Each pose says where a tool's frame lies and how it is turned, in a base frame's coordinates. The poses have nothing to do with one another.
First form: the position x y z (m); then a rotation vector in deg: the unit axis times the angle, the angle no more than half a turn.
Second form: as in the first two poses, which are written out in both.
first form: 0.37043, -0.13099, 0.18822, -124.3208, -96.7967, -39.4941
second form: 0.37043, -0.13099, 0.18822, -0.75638, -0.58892, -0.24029, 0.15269
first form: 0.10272, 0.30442, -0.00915, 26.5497, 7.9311, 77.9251
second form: 0.10272, 0.30442, -0.00915, 0.21209, 0.06336, 0.62251, 0.75066
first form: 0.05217, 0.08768, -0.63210, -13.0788, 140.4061, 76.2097
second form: 0.05217, 0.08768, -0.63210, -0.08039, 0.86303, 0.46843, 0.17116
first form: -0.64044, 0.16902, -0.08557, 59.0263, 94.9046, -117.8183
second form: -0.64044, 0.16902, -0.08557, 0.35919, 0.57752, -0.71696, 0.15303
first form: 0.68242, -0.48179, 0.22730, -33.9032, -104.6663, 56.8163
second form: 0.68242, -0.48179, 0.22730, -0.24155, -0.74573, 0.40481, 0.47082
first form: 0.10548, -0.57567, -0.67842, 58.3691, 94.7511, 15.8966
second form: 0.10548, -0.57567, -0.67842, 0.43151, 0.70047, 0.11752, 0.55618
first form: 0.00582, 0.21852, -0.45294, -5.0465, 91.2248, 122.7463
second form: 0.00582, 0.21852, -0.45294, -0.03207, 0.57972, 0.78004, 0.23330
